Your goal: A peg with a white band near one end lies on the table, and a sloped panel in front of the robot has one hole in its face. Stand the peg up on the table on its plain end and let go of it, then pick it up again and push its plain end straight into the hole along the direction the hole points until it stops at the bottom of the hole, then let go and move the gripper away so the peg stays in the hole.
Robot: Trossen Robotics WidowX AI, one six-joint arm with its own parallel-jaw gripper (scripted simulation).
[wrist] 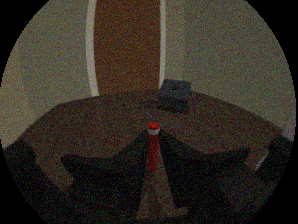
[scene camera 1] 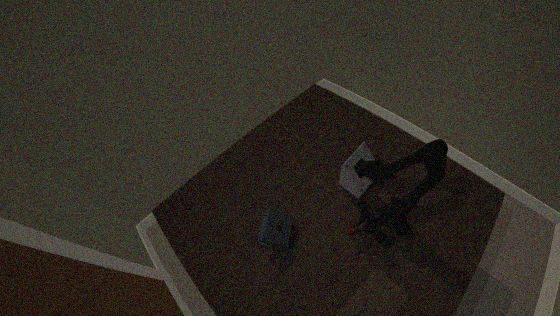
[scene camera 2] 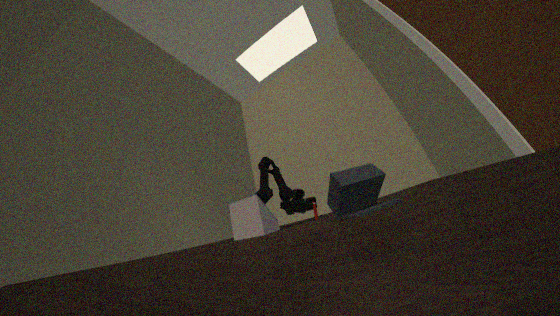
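There's a blue-grey sloped panel that I can see, and my own gripper too, which also shows in the wrist view.
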